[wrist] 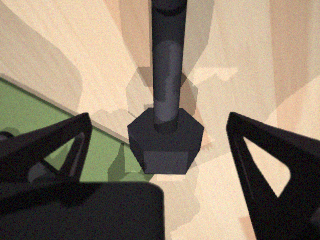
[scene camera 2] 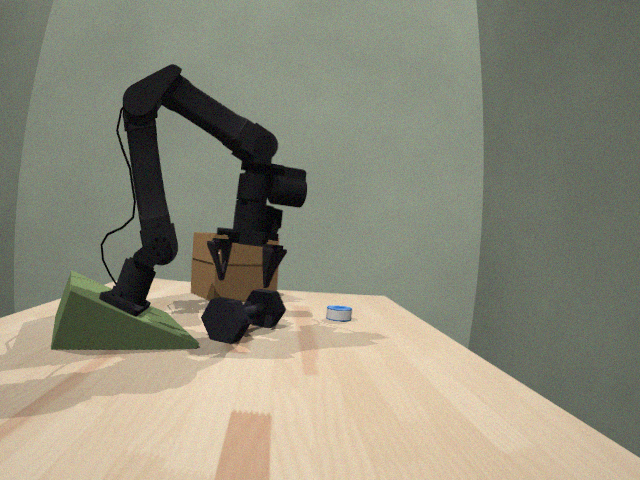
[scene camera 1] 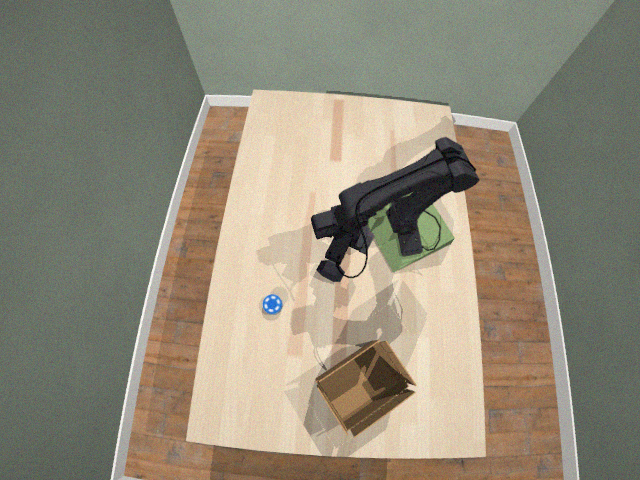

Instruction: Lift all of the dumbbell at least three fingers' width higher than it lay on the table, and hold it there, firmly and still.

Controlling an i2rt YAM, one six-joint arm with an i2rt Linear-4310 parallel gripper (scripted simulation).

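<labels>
Cardboard box: visible in scene camera 2 [244, 273], visible in scene camera 1 [368, 381], out of frame in the wrist view.
</labels>
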